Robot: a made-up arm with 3 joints. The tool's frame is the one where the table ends. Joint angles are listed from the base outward.
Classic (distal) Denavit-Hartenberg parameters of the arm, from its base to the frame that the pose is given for. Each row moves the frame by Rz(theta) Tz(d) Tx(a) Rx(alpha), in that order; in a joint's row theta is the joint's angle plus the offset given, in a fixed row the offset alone. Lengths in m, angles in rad.
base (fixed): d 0.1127, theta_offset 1.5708, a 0, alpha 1.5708
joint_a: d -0.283, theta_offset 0, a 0.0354, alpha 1.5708
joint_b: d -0.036, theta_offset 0, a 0.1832, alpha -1.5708
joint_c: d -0.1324, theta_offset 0, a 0.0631, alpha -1.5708
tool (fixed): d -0.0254, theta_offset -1.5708, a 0, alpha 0
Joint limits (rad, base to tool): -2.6..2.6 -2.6..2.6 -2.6..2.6
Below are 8 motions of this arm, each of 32 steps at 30 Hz.
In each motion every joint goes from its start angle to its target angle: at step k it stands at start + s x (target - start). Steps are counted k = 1, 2, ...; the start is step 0. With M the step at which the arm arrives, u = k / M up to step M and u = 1 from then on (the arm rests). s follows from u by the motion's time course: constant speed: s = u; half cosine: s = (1 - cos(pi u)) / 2; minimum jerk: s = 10 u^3 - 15 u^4 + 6 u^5.
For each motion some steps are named. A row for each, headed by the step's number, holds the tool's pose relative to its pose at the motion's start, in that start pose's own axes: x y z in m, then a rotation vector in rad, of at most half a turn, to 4 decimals.
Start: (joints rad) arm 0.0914 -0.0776 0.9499
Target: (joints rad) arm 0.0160 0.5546 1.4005
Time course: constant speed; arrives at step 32
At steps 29, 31, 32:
29: 0.1416 0.0129 -0.0188 0.3293 -0.5319 -0.2197
31: 0.1509 0.0118 -0.0178 0.3505 -0.5727 -0.2256
32: 0.1554 0.0112 -0.0172 0.3609 -0.5933 -0.2280

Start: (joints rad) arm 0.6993 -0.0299 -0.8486
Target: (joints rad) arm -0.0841 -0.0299 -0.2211
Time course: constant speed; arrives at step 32
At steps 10, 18, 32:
10: -0.0004 0.0401 -0.0364 -0.0486 0.0053 0.0050
18: -0.0009 0.0654 -0.0720 -0.0875 0.0102 0.0081
32: -0.0024 0.0922 -0.1443 -0.1556 0.0197 0.0116

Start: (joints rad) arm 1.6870 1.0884 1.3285
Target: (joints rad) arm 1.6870 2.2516 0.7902
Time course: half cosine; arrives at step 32
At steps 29, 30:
29: 0.2996 -0.0267 -0.0067 -0.4681 -1.0063 -0.5571
30: 0.3029 -0.0276 -0.0046 -0.4723 -1.0169 -0.5673

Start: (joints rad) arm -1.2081 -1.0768 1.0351
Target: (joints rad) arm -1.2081 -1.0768 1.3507
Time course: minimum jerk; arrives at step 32
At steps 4, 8, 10, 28, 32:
4: 0.0000 0.0001 0.0003 0.0051 0.0000 0.0000
8: 0.0000 0.0008 0.0021 0.0327 0.0000 0.0000
10: 0.0000 0.0013 0.0036 0.0568 0.0000 0.0000
28: 0.0000 0.0047 0.0205 0.3105 0.0000 0.0000
32: 0.0000 0.0048 0.0208 0.3156 0.0000 0.0000

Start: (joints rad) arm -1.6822 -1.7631 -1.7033
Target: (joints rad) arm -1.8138 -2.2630 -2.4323
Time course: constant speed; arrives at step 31
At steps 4, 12, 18, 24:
4: -0.0093 -0.0037 -0.0148 -0.0902 -0.0664 0.0048
12: -0.0238 -0.0129 -0.0451 -0.2667 -0.2001 -0.0052
18: -0.0311 -0.0210 -0.0680 -0.3947 -0.2995 -0.0300
24: -0.0356 -0.0299 -0.0905 -0.5183 -0.3967 -0.0696

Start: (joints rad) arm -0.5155 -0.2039 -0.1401
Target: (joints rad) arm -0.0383 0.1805 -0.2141
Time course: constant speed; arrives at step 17
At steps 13, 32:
13: 0.0715 -0.0059 0.0992 0.3094 0.0281 -0.2896
32: 0.0930 -0.0201 0.1298 0.4069 0.0607 -0.3711

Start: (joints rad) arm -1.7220 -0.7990 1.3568
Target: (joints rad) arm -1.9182 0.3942 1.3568
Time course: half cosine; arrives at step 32
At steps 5, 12, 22, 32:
5: 0.0167 0.0007 -0.0096 -0.0084 -0.0671 -0.0228
12: 0.0924 -0.0031 -0.0380 -0.0497 -0.3523 -0.1125
22: 0.2381 -0.0362 -0.0333 -0.1494 -0.8940 -0.2475
32: 0.2983 -0.0588 -0.0045 -0.2041 -1.1532 -0.2935

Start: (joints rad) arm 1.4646 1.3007 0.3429
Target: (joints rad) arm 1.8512 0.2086 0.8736
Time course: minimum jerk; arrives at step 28
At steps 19, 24, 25, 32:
19: -0.1089 -0.1530 0.1841 0.6086 0.6798 0.6222
24: -0.1003 -0.1991 0.2208 0.7498 0.8423 0.7291
25: -0.0992 -0.2027 0.2234 0.7605 0.8549 0.7370
32: -0.0983 -0.2056 0.2254 0.7692 0.8651 0.7433

